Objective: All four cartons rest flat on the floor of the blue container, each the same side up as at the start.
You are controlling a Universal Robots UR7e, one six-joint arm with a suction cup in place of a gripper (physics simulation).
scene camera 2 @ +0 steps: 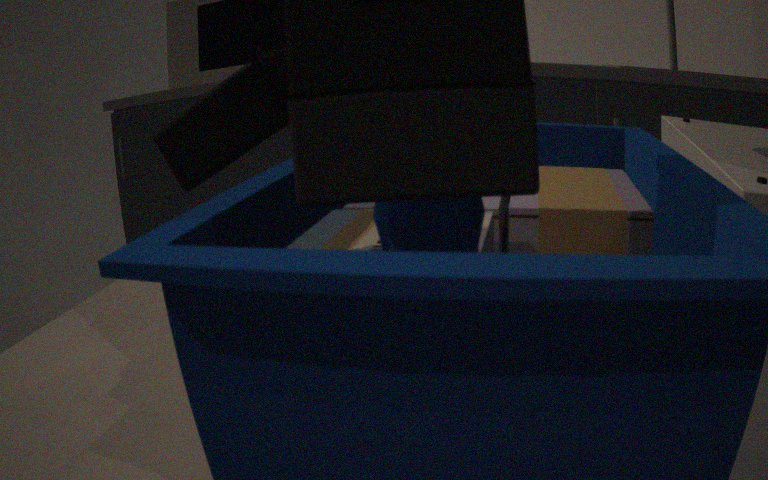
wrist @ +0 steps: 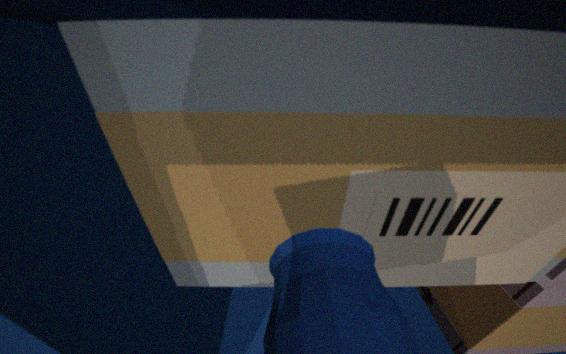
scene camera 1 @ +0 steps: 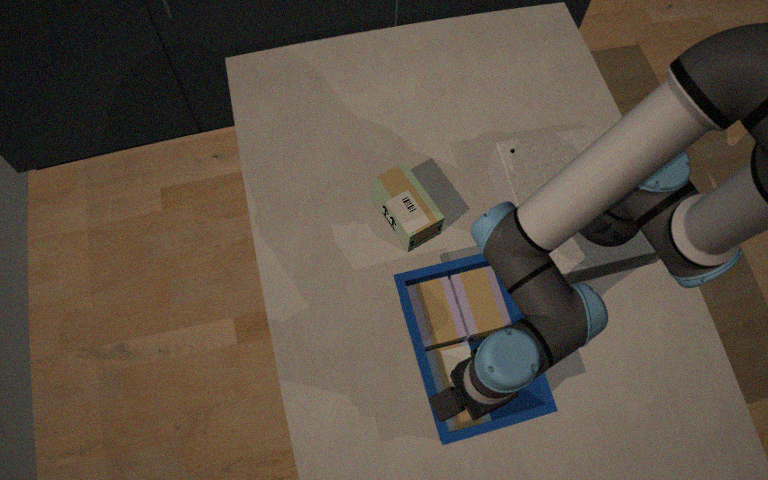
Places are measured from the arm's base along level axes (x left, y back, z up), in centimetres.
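Pixels of known places: hand, tool point: (wrist: 315, 237).
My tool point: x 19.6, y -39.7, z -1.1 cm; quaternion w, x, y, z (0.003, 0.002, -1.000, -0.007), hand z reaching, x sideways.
Note:
Behind a point stands the place of what it marks.
A blue-grey carton (scene camera 1: 451, 355) @(x 12.1, y -40.3, z 0.1 cm) (scene camera 2: 341, 229) @(x 13.3, y -43.3, z 0.0 cm) (wrist: 260, 70) with brown tape and a barcode label lies label up in the near left part of the blue container (scene camera 1: 498, 425) @(x 26.2, y -39.2, z 2.8 cm) (scene camera 2: 396, 266) @(x 26.0, y -40.3, z 2.8 cm). My suction cup (scene camera 2: 430, 226) (wrist: 322, 247) is down on its top, off-centre toward one long edge, and holds it; scene camera 1 hides the cup under the wrist. Two lilac cartons lie side by side in the far half, the left one (scene camera 1: 436, 311) @(x 3.9, y -39.0, z -0.1 cm) and the right one (scene camera 1: 481, 300) @(x 5.6, y -30.8, z 0.0 cm) (scene camera 2: 580, 189) @(x 6.7, y -30.8, z 0.0 cm) (wrist: 530, 327) @(x 9.0, y -31.7, z 0.0 cm). A green carton (scene camera 1: 408, 209) @(x -16.6, y -34.3, z -1.5 cm) rests label up on the table beyond the container.
The container's raised walls surround the cup closely. My forearm (scene camera 1: 611, 169) @(x 7.4, y -22.7, z 43.8 cm) and wrist reach over its right side. A pale flat panel (scene camera 1: 529, 164) @(x -14.3, y -9.2, z 1.4 cm) and a grey block (scene camera 1: 617, 264) @(x 10.1, y -2.2, z -3.0 cm) show near the arm. Dark cabinets (scene camera 1: 113, 84) stand past the table's far edge.

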